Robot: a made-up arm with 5 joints. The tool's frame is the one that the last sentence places. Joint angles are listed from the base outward.
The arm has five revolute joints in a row. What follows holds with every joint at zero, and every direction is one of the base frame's. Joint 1 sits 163.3 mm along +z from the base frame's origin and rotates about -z. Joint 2 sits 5.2 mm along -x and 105.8 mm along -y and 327.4 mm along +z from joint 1 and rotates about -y. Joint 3 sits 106.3 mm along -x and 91.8 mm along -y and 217.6 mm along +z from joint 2 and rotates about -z. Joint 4 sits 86.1 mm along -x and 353.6 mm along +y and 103.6 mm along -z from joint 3 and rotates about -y. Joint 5 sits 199.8 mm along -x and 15.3 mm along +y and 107.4 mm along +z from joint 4 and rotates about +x. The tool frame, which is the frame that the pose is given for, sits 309.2 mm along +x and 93.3 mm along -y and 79.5 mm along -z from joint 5; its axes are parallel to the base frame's.
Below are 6 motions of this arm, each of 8 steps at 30 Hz.
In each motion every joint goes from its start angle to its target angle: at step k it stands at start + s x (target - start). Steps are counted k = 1, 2, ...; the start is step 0. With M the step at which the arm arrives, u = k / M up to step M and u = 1 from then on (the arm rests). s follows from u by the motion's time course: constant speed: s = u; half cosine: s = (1 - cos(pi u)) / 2; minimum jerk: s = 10 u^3 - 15 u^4 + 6 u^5.
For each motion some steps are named. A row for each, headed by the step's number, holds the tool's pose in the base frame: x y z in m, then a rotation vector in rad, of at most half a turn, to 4 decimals.
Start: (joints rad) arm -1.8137 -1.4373 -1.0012 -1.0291 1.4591
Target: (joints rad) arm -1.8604 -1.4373 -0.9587 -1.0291 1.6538
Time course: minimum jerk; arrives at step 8
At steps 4, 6, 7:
4: -0.0233 -0.0514 0.9779 -1.5012 2.0636 -0.1157
6: -0.0376 -0.0527 0.9770 -1.4618 2.0096 -0.1928
7: -0.0407 -0.0530 0.9767 -1.4528 1.9975 -0.2092

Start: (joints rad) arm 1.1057 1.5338 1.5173 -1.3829 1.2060
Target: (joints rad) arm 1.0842 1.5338 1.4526 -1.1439 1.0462
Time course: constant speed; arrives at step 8
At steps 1, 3, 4, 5, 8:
1: -0.0904 -0.0462 0.7868 2.1907 -1.6917 -0.4160
3: -0.0896 -0.0454 0.7810 2.1051 -1.7209 -0.4643
4: -0.0893 -0.0449 0.7781 2.0622 -1.7345 -0.4882
5: -0.0892 -0.0445 0.7752 2.0192 -1.7477 -0.5120
8: -0.0894 -0.0428 0.7666 1.8900 -1.7839 -0.5827

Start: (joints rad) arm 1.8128 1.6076 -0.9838 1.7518 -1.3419
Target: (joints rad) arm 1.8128 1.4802 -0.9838 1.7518 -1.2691
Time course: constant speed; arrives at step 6
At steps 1, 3, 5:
1: -0.2300 0.2494 0.0011 2.0561 1.9151 0.2017
3: -0.2240 0.2695 0.0120 2.0926 1.9328 0.2310
5: -0.2180 0.2890 0.0238 2.1283 1.9512 0.2611

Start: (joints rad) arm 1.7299 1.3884 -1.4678 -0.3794 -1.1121
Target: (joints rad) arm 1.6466 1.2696 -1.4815 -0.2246 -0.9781
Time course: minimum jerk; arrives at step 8
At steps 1, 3, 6, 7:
1: -0.0528 0.2967 0.1830 -2.4010 0.6616 -0.2657
3: -0.0642 0.3080 0.1930 -2.3562 0.5744 -0.2480
6: -0.0935 0.3309 0.2179 -2.2371 0.3760 -0.1996
7: -0.0978 0.3337 0.2215 -2.2191 0.3493 -0.1922

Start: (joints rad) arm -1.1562 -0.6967 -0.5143 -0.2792 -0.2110
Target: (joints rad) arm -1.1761 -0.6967 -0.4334 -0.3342 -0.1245
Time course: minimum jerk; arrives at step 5
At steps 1, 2, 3, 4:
1: -0.0743 -0.0538 0.7224 -0.6234 0.7978 1.6814
2: -0.0765 -0.0525 0.7167 -0.6273 0.8247 1.6531
3: -0.0796 -0.0507 0.7088 -0.6319 0.8616 1.6121
4: -0.0817 -0.0494 0.7032 -0.6346 0.8871 1.5823

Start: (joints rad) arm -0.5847 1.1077 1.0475 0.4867 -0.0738
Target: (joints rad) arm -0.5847 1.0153 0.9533 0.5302 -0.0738
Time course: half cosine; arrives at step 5
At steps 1, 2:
1: -0.0730 -0.1146 0.6898 0.6476 -1.1889 -0.6568
2: -0.0747 -0.1084 0.6894 0.6231 -1.1952 -0.6353

